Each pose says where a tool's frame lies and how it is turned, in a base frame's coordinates. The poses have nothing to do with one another.
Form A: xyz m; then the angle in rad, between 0 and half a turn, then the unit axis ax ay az.
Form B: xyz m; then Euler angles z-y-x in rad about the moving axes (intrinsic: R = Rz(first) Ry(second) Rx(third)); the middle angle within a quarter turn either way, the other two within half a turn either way. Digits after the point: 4 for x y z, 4 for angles.
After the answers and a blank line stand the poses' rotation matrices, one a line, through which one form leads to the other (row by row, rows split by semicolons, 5 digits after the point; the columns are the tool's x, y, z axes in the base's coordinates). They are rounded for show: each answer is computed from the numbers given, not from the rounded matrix.
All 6 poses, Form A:
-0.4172 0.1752 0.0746 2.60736 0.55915 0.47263 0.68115
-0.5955 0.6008 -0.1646 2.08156 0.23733 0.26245 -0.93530
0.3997 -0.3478 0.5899 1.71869 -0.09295 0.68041 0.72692
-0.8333 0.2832 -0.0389 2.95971 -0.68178 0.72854 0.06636
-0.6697 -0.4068 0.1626 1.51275 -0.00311 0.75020 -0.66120
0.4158 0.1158 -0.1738 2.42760 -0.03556 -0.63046 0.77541
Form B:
-0.4172 0.1752 0.0746 1.8919 -0.4870 1.5678
-0.5955 0.6008 -0.1646 -2.0813 0.5937 -0.1923
0.3997 -0.3478 0.5899 1.7803 0.8488 0.8032
-0.8333 0.2832 -0.0389 -1.6339 0.2234 -3.1135
-0.6697 -0.4068 0.1626 -1.4834 0.8435 -0.7860
0.4158 0.1158 -0.1738 2.5136 -0.3730 -1.2429

-0.27892 0.14489 0.94932; 0.83855 -0.44502 0.31430; 0.46801 0.88372 0.00263
-0.40498 0.90867 -0.10153; -0.72320 -0.38629 -0.57251; -0.55944 -0.15843 0.81359
-0.13744 -0.79154 0.59546; 0.64642 0.38382 0.65942; -0.75050 0.47555 0.45892
-0.06152 -0.99722 0.04204; -0.97321 0.06928 0.21922; -0.22152 -0.02743 -0.97477
0.05802 0.65789 0.75088; -0.66229 0.58817 -0.46415; -0.74700 -0.47036 0.46984
-0.75353 -0.46842 -0.46127; 0.54714 -0.05788 -0.83504; 0.36445 -0.88161 0.29991

